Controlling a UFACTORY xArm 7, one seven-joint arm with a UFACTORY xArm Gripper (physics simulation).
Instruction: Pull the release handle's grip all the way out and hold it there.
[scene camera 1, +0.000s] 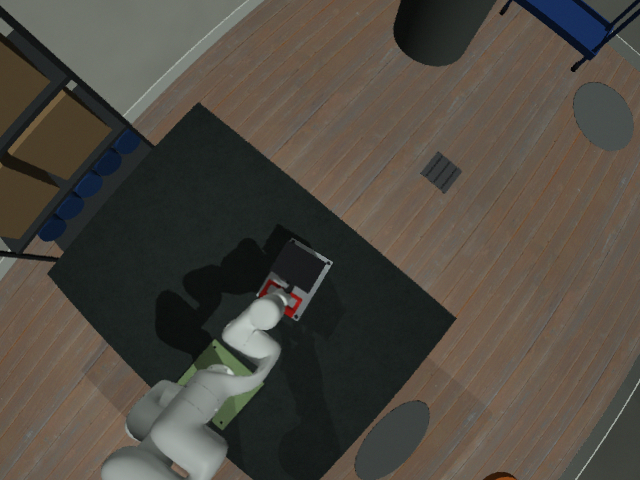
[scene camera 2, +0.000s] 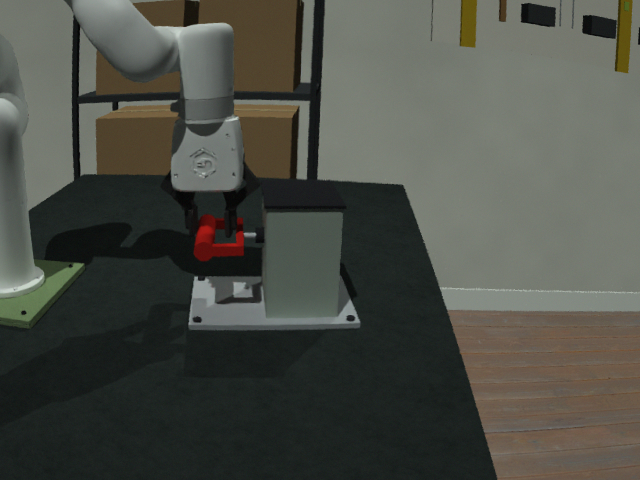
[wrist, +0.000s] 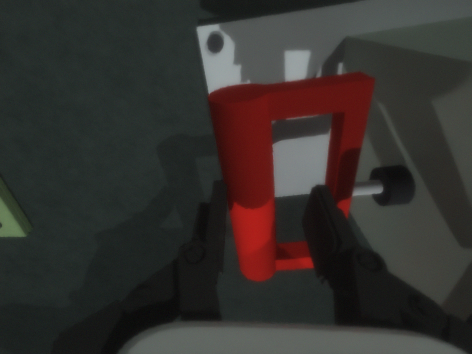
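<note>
The red release handle has a thick round grip bar and a rectangular frame. A short stretch of silver rod joins it to a black collar on the pale green, dark-topped box. My gripper points down with its fingers apart, one on each side of the grip bar. In the wrist view the left finger is close beside the bar; the right finger is inside the frame opening, with a gap to the bar. Scene camera 1 has the fingers hidden under the arm.
The box stands on a light grey base plate with bolts, on a dark mat. The arm's green mounting plate is behind the handle's side. A shelf rack with cardboard boxes stands beyond the mat.
</note>
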